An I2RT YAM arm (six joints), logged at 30 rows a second.
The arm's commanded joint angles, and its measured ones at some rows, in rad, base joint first. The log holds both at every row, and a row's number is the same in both.
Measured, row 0: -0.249 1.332 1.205 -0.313 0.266 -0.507
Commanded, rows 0 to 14: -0.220 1.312 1.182 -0.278 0.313 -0.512; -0.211 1.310 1.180 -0.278 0.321 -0.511; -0.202 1.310 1.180 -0.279 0.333 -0.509; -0.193 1.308 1.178 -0.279 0.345 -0.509; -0.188 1.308 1.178 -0.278 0.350 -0.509; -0.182 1.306 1.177 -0.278 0.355 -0.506; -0.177 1.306 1.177 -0.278 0.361 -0.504; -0.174 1.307 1.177 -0.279 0.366 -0.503; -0.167 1.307 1.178 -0.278 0.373 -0.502; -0.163 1.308 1.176 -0.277 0.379 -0.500; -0.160 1.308 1.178 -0.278 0.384 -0.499; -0.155 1.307 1.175 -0.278 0.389 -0.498; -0.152 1.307 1.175 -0.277 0.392 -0.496; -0.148 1.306 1.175 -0.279 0.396 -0.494; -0.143 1.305 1.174 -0.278 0.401 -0.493
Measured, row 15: -0.156 1.330 1.185 -0.299 0.368 -0.506
